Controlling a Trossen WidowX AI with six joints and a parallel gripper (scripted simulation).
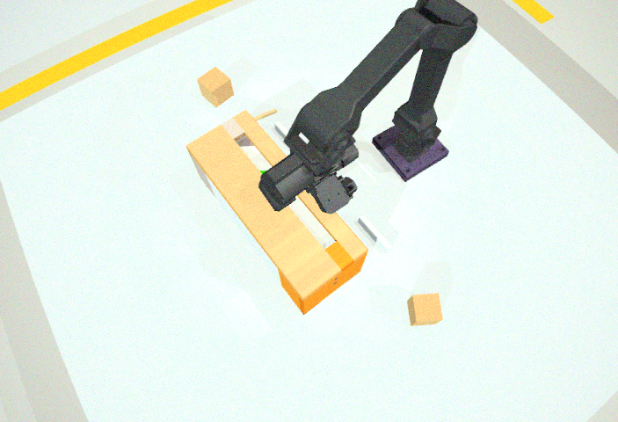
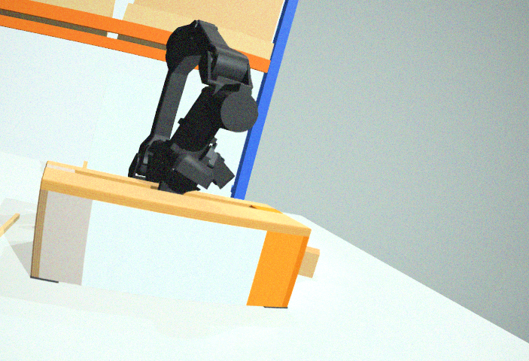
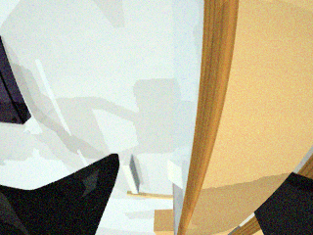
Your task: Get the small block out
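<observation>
Now: gripper tip 40 mm short of the long wooden box, 10 mm to the right of it and 30 mm above it. Also, from my gripper tip: green block (50 mm ahead, 40 mm to the right); tan cube (360 mm to the right, 60 mm below); thin wooden stick (250 mm to the right, 80 mm below).
</observation>
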